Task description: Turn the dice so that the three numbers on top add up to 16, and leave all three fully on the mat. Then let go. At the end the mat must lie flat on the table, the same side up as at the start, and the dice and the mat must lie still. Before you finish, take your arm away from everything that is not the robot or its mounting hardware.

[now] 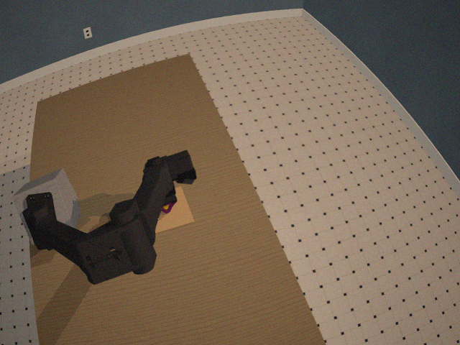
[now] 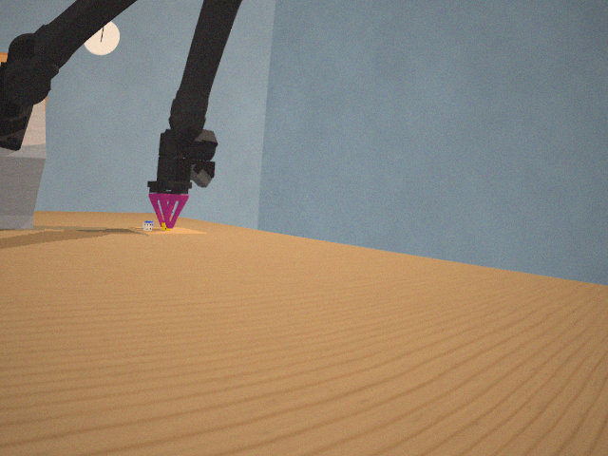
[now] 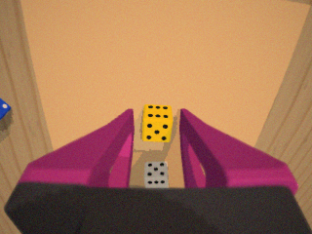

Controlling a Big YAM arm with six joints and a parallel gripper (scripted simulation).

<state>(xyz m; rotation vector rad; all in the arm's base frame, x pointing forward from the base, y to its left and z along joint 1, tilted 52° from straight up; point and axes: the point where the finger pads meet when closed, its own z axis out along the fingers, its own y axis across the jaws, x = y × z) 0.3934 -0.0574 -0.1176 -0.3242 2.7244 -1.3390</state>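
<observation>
Right now my hand is 10 mm above the yellow die. Also, from my hand: mat (20 mm below); then white die (50 mm behind, 10 mm to the right, 10 mm below); then blue die (100 mm to the left, 10 mm below, 10 mm behind).
</observation>
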